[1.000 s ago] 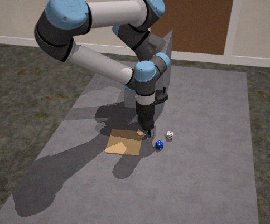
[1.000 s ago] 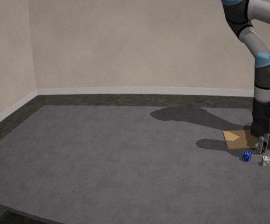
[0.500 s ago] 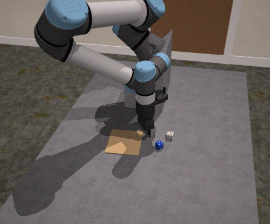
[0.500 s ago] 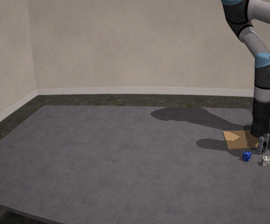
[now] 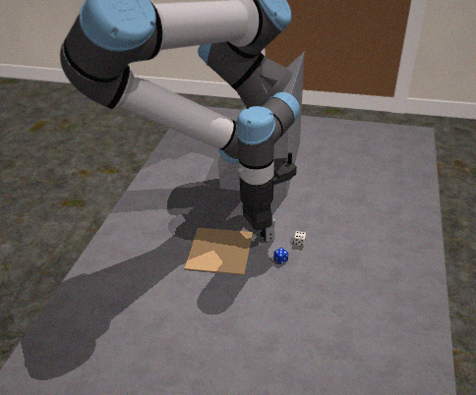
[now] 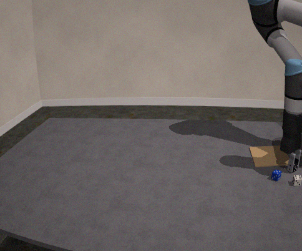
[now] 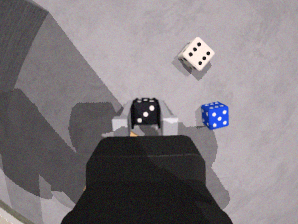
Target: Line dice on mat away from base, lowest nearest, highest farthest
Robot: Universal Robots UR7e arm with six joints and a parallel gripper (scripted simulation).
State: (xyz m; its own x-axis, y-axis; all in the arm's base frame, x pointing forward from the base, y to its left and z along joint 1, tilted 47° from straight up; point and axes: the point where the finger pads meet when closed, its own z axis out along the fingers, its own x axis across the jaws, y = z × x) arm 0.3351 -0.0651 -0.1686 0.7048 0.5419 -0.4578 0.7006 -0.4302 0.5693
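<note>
Now: hand 8 cm short of the tan mat, 9 cm to the left of it and 2 cm above it. The rest, counted from my hand: white die: 8 cm to the left, 1 cm below; black die: 1 cm below; blue die: 6 cm ahead, 5 cm to the left, 1 cm below.
</note>
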